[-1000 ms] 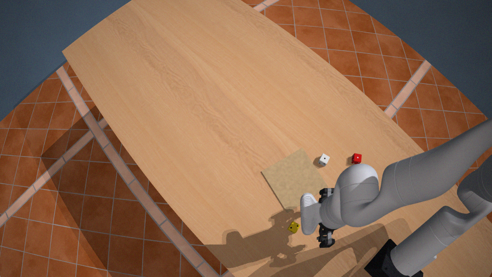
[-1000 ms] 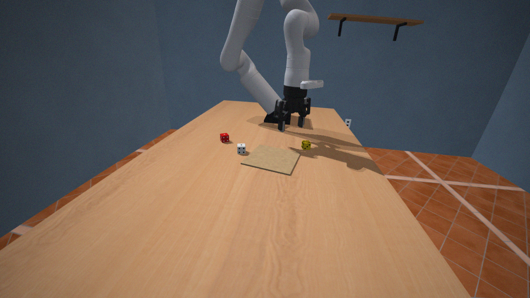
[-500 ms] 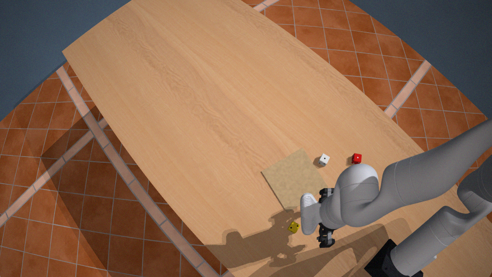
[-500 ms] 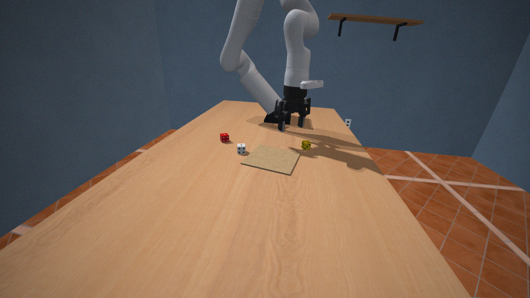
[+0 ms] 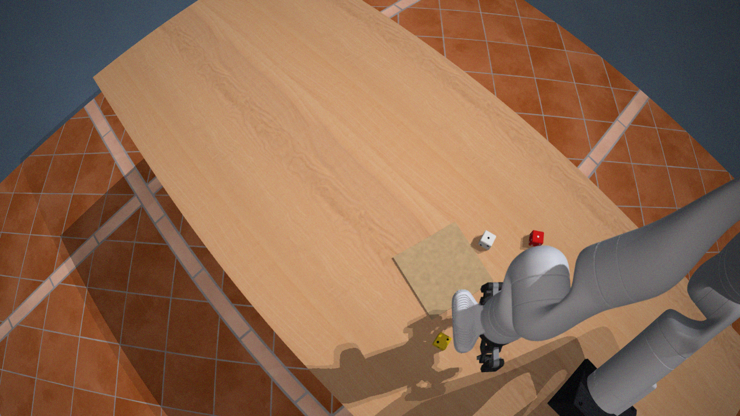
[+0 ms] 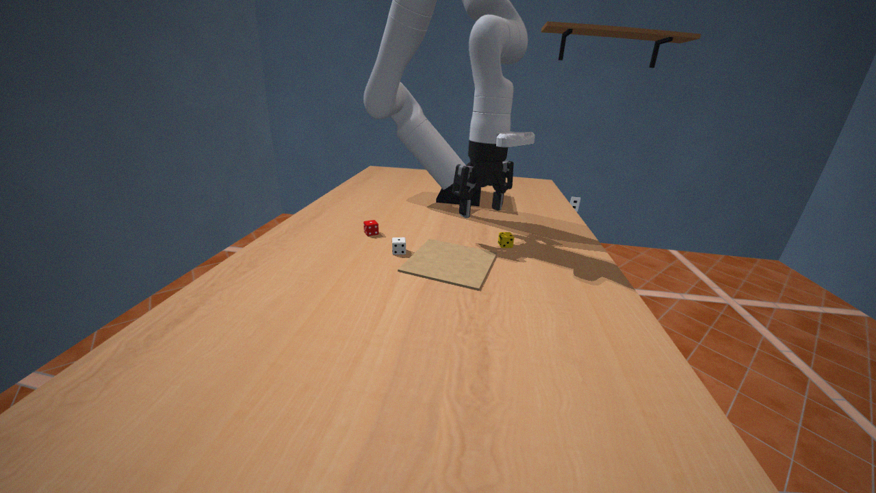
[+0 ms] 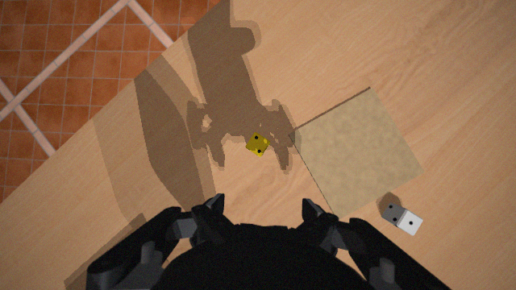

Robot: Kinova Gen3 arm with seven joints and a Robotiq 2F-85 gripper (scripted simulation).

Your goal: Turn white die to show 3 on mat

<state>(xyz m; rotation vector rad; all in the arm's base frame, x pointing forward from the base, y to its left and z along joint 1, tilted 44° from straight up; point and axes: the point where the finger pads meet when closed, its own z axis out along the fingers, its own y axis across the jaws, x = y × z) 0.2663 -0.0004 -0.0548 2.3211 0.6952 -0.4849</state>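
Right now my hand is 16 cm to the left of the white die, 9 cm short of it and 4 cm above it. Round my hand: tan mat 13 cm ahead, 7 cm to the right, 5 cm below; then yellow die 5 cm to the left, 5 cm ahead, 4 cm below; then red die 23 cm to the right, 4 cm below, 1 cm ahead.
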